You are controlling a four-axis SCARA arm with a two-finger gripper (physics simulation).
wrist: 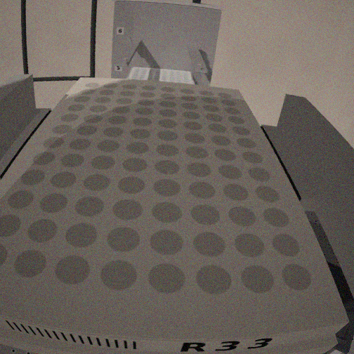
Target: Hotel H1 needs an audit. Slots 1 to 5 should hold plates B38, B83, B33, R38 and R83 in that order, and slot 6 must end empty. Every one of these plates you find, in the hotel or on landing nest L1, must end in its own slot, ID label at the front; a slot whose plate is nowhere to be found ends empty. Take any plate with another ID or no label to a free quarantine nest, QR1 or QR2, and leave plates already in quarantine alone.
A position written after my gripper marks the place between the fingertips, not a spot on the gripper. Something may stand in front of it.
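Visible here are my gripper [156,101], a clear plate R83 [147,73] and a hotel H1 [164,38].
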